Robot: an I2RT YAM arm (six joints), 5 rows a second.
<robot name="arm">
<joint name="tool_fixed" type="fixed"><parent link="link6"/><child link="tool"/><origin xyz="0 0 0" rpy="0 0 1.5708"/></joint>
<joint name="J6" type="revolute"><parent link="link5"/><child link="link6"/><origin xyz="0.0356 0 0.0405" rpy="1.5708 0 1.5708"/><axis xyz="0 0 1"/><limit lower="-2.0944" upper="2.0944"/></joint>
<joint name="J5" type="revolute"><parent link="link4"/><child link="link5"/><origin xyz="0.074 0.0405 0.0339" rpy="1.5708 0 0"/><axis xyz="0 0 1"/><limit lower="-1.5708" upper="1.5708"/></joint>
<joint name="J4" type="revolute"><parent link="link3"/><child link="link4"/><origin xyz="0.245 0.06 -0.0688"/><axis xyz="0 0 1"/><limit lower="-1.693" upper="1.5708"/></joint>
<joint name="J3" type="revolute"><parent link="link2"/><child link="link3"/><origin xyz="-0.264 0 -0.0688" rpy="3.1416 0 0"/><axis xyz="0 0 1"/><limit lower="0" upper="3.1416"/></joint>
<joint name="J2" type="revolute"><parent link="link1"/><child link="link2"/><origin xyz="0.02 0.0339 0.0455" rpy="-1.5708 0 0"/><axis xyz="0 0 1"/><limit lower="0" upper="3.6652"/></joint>
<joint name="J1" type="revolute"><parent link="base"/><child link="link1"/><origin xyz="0 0 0.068"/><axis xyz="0 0 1"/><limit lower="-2.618" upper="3.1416"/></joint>
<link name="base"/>
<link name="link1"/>
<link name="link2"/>
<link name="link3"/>
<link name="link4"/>
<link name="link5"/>
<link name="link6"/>
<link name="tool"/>
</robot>
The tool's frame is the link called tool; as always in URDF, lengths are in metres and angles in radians.
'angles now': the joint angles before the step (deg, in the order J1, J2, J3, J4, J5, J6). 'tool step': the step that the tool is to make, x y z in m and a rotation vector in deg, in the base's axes. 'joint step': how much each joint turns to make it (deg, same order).
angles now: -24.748, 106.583, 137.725, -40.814, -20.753, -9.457
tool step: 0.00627, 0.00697, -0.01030, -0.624, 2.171, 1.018
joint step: 1.397, -0.651, -2.855, -0.031, 0.644, -1.449
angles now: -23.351, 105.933, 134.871, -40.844, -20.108, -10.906
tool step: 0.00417, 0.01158, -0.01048, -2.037, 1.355, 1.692
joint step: 1.904, -1.996, -5.143, 1.846, 0.728, -2.440
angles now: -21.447, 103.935, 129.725, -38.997, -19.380, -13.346
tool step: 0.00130, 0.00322, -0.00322, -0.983, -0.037, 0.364
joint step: 0.554, -0.746, -1.969, 1.322, 0.391, -0.886
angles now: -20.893, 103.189, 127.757, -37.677, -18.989, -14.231
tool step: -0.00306, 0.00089, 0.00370, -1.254, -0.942, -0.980
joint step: 0.068, -0.686, -0.405, 0.849, 1.205, -0.620
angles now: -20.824, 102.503, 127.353, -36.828, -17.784, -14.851
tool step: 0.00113, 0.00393, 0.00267, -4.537, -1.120, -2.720
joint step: 1.013, -0.503, -0.782, 2.049, 4.408, -3.192
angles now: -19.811, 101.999, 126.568, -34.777, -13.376, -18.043
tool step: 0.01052, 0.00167, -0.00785, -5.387, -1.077, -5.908
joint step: 1.482, -0.194, -3.605, 5.615, 8.048, -3.556
